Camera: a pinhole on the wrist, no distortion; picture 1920 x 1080 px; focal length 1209.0 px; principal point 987.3 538.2 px. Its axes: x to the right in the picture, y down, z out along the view. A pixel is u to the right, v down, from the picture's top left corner.
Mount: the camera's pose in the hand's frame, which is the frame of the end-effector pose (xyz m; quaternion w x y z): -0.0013 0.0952 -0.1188 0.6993 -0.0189 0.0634 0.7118
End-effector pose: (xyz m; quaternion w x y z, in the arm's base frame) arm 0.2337 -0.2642 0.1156 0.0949 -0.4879 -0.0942 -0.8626
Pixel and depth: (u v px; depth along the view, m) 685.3 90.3 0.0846
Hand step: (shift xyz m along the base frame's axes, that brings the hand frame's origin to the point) -0.0248 -0.0929 0.0191
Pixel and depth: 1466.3 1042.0 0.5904
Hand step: 0.5843 -0.2473 0.0727
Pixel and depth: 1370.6 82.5 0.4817
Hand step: 0.2451 -0.2254 0.3655
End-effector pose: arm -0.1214 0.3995 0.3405 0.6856 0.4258 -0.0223 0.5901
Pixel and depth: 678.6 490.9 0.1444
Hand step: -0.0450 -0.0106 0.0676
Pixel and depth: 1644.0 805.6 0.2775
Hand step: -0.1762 -0.1418 0.2190
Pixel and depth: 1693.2 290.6 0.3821
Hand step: -0.1630 -0.0856 0.3989
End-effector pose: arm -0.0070 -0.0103 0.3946 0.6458 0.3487 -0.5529 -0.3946
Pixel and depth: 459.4 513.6 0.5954
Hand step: -0.5028 -0.0961 0.0134
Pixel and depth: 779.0 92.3 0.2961
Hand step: -0.1520 -0.0803 0.1525
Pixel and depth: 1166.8 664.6 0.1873
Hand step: -0.0470 0.0722 0.1331
